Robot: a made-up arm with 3 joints. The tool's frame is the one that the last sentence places. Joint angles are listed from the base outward.
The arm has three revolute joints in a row. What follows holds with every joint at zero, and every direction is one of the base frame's. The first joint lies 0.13 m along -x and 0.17 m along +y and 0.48 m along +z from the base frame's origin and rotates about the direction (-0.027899, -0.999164, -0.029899). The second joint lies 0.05 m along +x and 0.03 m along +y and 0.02 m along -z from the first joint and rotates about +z. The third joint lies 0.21 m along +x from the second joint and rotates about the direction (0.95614, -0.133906, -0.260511). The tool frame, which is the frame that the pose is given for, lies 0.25 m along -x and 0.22 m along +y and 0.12 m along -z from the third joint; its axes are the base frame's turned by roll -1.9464, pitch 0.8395 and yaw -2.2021 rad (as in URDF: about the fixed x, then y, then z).
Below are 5 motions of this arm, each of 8 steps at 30 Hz.
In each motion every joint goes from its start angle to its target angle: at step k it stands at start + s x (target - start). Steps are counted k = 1, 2, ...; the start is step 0. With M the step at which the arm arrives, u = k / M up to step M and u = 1 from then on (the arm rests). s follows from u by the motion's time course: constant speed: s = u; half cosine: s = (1 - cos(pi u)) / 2; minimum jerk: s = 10 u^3 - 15 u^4 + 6 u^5.
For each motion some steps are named. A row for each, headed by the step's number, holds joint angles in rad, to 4 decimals.
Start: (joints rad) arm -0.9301 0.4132 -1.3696
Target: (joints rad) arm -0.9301 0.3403 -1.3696
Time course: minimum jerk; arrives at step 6
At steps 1, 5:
1: -0.9301 0.4106 -1.3696
5: -0.9301 0.3429 -1.3696

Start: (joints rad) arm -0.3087 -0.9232 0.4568
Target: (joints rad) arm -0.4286 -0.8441 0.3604
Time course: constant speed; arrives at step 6
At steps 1, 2, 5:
1: -0.3287 -0.9100 0.4407
2: -0.3487 -0.8968 0.4247
5: -0.4086 -0.8573 0.3765

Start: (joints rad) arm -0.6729 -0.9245 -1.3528
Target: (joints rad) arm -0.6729 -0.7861 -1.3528
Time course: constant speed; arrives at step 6
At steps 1, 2, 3, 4, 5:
1: -0.6729 -0.9014 -1.3528
2: -0.6729 -0.8784 -1.3528
3: -0.6729 -0.8553 -1.3528
4: -0.6729 -0.8322 -1.3528
5: -0.6729 -0.8092 -1.3528

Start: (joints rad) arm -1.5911 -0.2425 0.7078
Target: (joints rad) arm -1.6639 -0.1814 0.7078
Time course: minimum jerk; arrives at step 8
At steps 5, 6, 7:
5: -1.6439 -0.1982 0.7078
6: -1.6564 -0.1877 0.7078
7: -1.6627 -0.1824 0.7078

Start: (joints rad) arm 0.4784 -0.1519 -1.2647
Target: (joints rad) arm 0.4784 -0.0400 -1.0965
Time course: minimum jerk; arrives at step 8
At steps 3, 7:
3: 0.4784 -0.1211 -1.2184
7: 0.4784 -0.0418 -1.0992

